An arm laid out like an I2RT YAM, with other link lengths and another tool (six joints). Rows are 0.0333 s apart.
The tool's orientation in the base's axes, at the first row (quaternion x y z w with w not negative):
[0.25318, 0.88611, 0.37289, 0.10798]
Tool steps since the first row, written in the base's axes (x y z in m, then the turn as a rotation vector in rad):
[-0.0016, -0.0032, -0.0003, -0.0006, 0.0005, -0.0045]
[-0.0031, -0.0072, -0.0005, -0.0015, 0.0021, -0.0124]
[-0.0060, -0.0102, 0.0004, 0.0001, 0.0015, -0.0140]
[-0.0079, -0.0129, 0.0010, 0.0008, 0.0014, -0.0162]
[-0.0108, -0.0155, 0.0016, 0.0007, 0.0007, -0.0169]
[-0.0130, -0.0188, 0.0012, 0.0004, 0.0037, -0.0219]
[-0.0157, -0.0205, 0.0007, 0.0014, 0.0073, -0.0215]
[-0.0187, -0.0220, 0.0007, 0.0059, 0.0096, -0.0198]
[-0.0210, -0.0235, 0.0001, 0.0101, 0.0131, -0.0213]
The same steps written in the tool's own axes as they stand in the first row. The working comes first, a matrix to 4 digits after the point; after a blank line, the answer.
The tool's axes in the first row as the columns of a matrix, in the base's axes (used below as rounded here):
[-0.8485, 0.3682, 0.3802]
[0.5292, 0.5937, 0.6062]
[-0.0025, 0.7155, -0.6986]

[-0.0003, -0.0027, -0.0023, 0.0008, -0.0031, 0.0032]
[-0.0012, -0.0058, -0.0052, 0.0024, -0.0082, 0.0094]
[-0.0003, -0.0080, -0.0087, 0.0007, -0.0091, 0.0107]
[-0.0001, -0.0099, -0.0115, 0.0001, -0.0105, 0.0125]
[0.0010, -0.0120, -0.0146, -0.0002, -0.0114, 0.0125]
[0.0011, -0.0151, -0.0172, 0.0017, -0.0133, 0.0177]
[0.0025, -0.0175, -0.0189, 0.0027, -0.0105, 0.0200]
[0.0042, -0.0194, -0.0209, 0.0001, -0.0063, 0.0219]
[0.0054, -0.0216, -0.0223, -0.0016, -0.0037, 0.0267]

